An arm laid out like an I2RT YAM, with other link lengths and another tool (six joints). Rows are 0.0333 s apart.
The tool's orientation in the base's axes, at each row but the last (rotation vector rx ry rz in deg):
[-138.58 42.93 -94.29]
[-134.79 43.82 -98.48]
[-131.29 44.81 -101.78]
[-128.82 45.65 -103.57]
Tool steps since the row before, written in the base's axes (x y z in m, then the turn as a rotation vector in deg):
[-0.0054 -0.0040 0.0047 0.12 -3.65 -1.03]
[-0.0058 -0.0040 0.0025 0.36 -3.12 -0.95]
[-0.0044 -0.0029 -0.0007 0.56 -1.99 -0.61]
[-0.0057 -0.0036 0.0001 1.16 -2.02 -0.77]
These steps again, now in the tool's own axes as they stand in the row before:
[0.0043 0.0035 -0.0061 0.86 3.51 1.15]
[0.0027 0.0043 -0.0054 0.73 2.95 1.24]
[0.0000 0.0041 -0.0033 0.52 1.78 1.10]
[0.0011 0.0048 -0.0046 0.47 1.69 1.72]

